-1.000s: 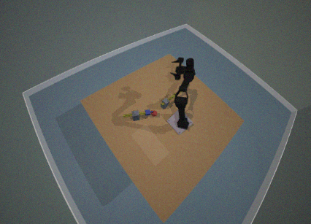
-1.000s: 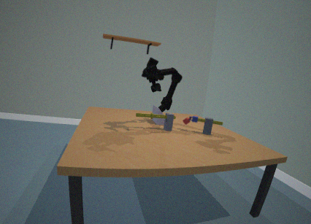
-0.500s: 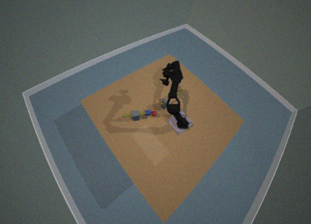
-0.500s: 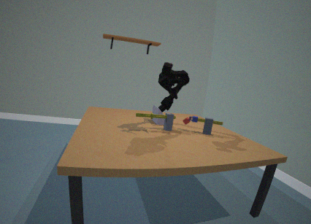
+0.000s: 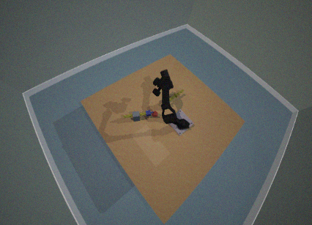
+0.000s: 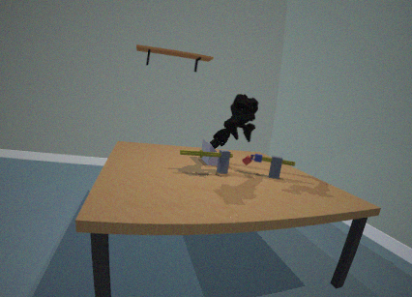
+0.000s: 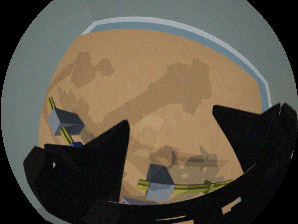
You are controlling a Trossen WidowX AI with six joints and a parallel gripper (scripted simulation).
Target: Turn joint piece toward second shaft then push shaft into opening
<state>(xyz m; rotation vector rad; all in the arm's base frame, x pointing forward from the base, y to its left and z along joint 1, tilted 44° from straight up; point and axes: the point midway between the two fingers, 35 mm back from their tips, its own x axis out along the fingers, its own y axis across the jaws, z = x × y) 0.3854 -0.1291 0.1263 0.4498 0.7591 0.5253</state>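
Right now the red joint piece is 15 cm behind my gripper tip, 14 cm to the left of it and 13 cm below it.
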